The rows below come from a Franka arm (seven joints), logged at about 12 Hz.
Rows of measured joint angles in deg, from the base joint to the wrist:
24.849 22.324 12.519 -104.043 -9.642 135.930 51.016
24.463 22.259 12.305 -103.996 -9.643 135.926 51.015
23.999 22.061 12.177 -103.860 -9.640 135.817 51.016
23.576 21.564 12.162 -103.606 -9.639 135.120 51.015
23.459 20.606 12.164 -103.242 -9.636 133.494 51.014
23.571 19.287 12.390 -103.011 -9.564 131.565 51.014
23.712 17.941 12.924 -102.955 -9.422 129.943 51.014
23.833 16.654 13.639 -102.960 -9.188 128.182 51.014
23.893 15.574 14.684 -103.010 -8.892 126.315 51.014
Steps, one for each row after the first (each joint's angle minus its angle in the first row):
-0.386 -0.065 -0.214 0.047 -0.001 -0.004 -0.001
-0.850 -0.263 -0.342 0.183 0.002 -0.113 0.000
-1.273 -0.760 -0.357 0.437 0.003 -0.810 -0.001
-1.390 -1.718 -0.355 0.801 0.006 -2.436 -0.002
-1.278 -3.037 -0.129 1.032 0.078 -4.365 -0.002
-1.137 -4.383 0.405 1.088 0.220 -5.987 -0.002
-1.016 -5.670 1.120 1.083 0.454 -7.748 -0.002
-0.956 -6.750 2.165 1.033 0.750 -9.615 -0.002

